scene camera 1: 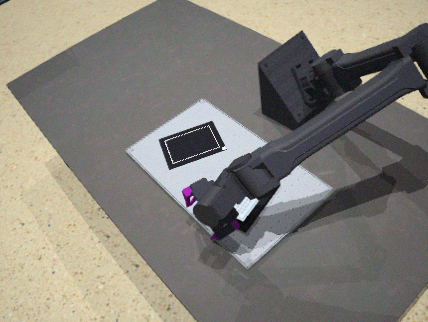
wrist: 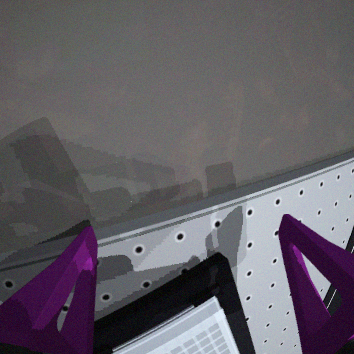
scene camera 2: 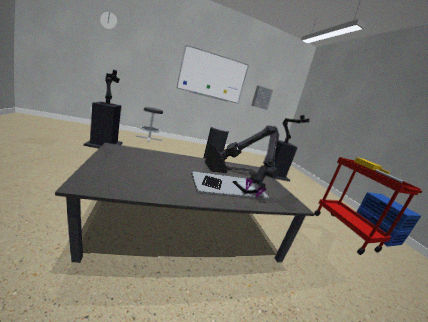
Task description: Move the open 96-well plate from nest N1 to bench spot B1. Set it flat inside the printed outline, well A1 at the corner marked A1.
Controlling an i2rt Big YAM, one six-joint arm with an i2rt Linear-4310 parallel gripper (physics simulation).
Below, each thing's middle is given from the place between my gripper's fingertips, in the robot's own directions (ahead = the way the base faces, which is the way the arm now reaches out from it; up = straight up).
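White well plate (wrist: pixel 206 321): 130 mm behind my hand.
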